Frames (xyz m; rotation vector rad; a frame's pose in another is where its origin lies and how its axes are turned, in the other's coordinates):
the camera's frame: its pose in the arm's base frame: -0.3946 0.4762 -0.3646 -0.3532 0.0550 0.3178
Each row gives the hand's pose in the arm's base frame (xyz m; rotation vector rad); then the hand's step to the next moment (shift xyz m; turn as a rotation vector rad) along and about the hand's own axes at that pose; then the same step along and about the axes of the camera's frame.
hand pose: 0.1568 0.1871 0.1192 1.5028 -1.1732 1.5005
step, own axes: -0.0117 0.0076 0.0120 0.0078 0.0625 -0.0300
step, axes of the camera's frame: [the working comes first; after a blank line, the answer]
step, axes of the arm's base frame: -0.0019 -0.0124 -0.0135 -0.0695 0.0055 0.0028

-0.0040 -0.0060 -0.0169 -0.0646 0.0258 0.0047
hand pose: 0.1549 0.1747 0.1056 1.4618 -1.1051 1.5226
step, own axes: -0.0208 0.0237 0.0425 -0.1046 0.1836 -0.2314
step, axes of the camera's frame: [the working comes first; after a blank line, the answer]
step, axes of the arm's base frame: -0.0053 -0.0470 -0.0237 -0.2457 0.1564 -0.1157

-0.0164 -0.0323 -0.0386 -0.1743 0.2549 -0.0535
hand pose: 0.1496 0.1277 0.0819 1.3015 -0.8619 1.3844
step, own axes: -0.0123 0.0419 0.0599 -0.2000 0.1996 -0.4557
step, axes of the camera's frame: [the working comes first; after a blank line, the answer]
step, axes of the arm's base frame: -0.0259 -0.0694 0.0034 -0.3274 0.3477 -0.2437

-0.0455 -0.0547 -0.0209 -0.1814 0.4932 -0.1065
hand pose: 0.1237 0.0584 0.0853 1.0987 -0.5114 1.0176
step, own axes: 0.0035 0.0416 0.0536 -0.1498 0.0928 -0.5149
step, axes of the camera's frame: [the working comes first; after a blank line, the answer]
step, axes of the arm's base frame: -0.0276 -0.0431 0.0446 -0.2182 0.4121 -0.2805

-0.0438 -0.0444 0.0269 -0.0547 0.5283 -0.1189
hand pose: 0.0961 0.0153 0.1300 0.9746 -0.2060 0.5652
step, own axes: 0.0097 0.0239 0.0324 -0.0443 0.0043 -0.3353
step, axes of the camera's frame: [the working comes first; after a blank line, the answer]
step, axes of the arm's base frame: -0.0021 -0.0130 0.0393 -0.0672 0.2633 -0.2014

-0.0101 -0.0239 0.0323 0.0360 0.3221 -0.0969
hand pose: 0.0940 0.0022 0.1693 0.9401 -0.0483 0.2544
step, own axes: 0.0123 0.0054 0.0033 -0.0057 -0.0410 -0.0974
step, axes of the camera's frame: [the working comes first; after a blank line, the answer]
step, axes of the arm's base frame: 0.0109 0.0028 0.0081 -0.0026 0.0541 -0.0909

0.0103 -0.0036 0.0085 0.0234 0.0791 -0.0663
